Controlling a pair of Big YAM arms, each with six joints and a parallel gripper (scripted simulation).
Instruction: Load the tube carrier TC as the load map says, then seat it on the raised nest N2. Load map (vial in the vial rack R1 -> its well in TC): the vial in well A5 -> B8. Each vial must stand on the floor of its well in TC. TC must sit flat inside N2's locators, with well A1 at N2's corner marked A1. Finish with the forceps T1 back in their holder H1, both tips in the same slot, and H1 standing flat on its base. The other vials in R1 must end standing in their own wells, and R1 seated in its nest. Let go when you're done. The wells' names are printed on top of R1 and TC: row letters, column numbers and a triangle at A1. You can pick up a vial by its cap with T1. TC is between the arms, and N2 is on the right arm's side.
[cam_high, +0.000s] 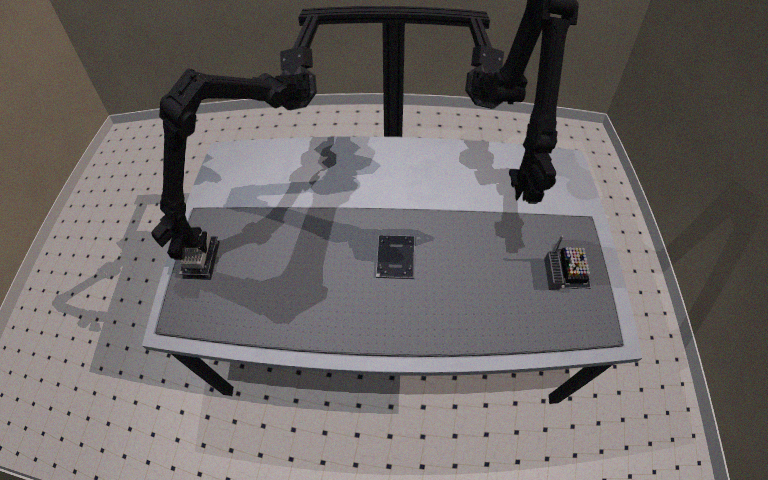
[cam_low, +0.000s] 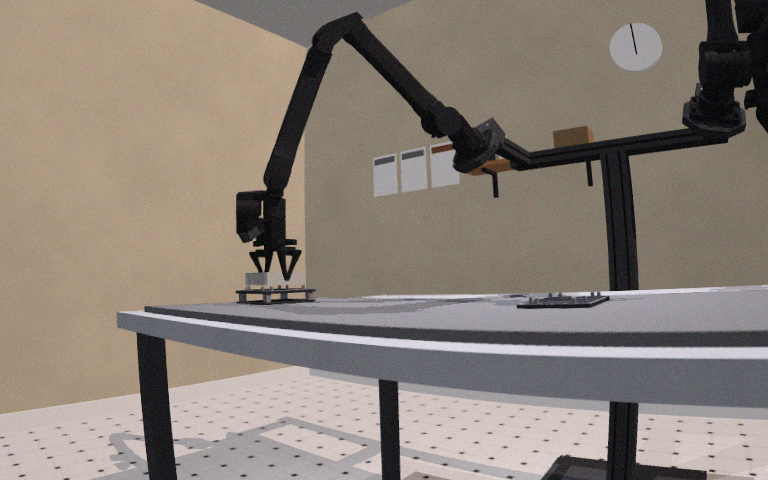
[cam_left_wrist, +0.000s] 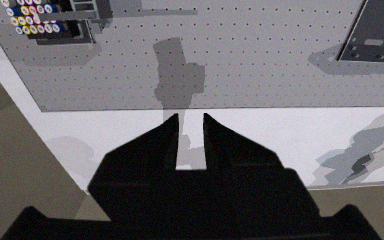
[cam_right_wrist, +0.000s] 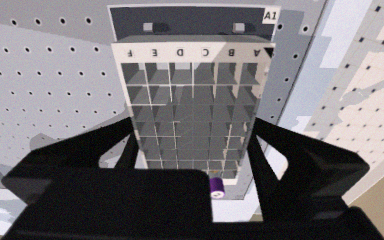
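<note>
Now: the raised nest n2 40 mm below my right hand. From my right hand the other things lie so: holder h1: 1240 mm to the left, 80 mm ahead, 50 mm below; then tube carrier TC: right at my right hand.
</note>
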